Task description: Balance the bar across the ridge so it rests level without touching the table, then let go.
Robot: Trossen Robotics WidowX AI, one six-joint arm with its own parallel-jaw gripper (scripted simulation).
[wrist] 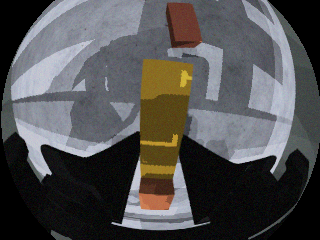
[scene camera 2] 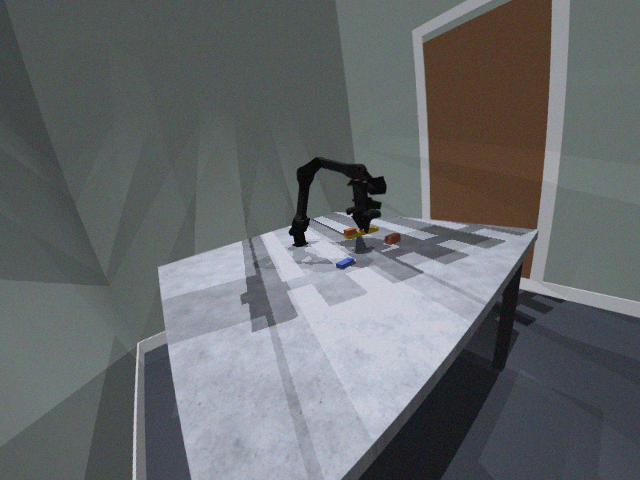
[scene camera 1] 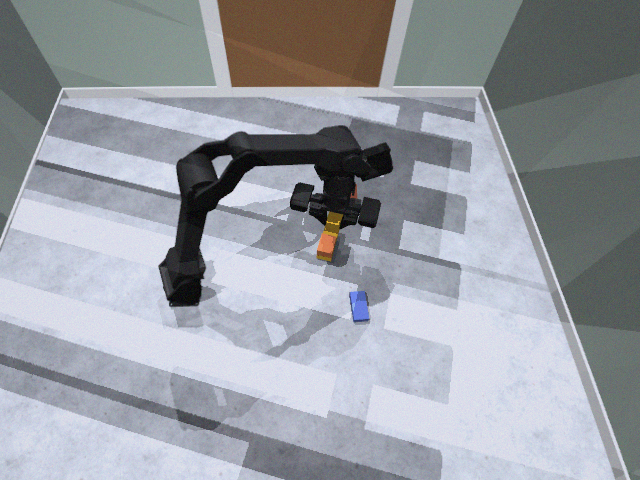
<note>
I see my gripper (scene camera 1: 332, 225), a bar (scene camera 1: 328, 239) and a red-brown block (wrist: 184, 31).
The bar also shows in the wrist view (wrist: 165, 85). My gripper also shows in the wrist view (wrist: 160, 137) and in scene camera 2 (scene camera 2: 364, 232).
</note>
